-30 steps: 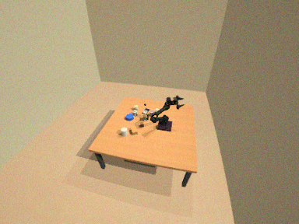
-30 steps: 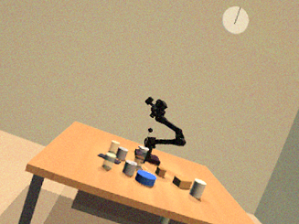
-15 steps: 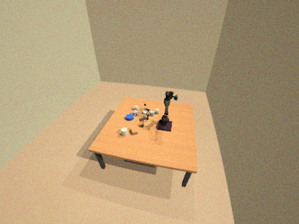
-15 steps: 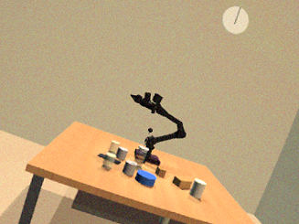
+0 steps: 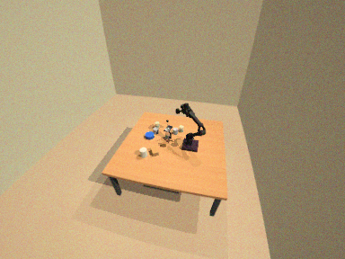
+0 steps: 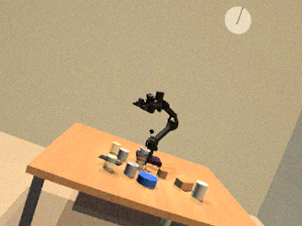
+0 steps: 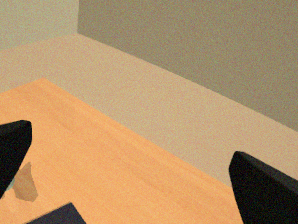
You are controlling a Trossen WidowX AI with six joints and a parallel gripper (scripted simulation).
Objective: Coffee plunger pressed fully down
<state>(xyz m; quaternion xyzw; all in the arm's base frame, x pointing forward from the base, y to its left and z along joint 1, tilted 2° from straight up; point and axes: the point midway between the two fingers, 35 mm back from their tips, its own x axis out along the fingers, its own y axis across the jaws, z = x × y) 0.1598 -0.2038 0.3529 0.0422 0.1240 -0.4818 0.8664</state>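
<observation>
The coffee press is 25 cm below my gripper tip, 16 cm to the left of it and 12 cm ahead of it. The rest, counted from my gripper tip: blue disc: 37 cm ahead, 36 cm below, 19 cm to the left.
</observation>
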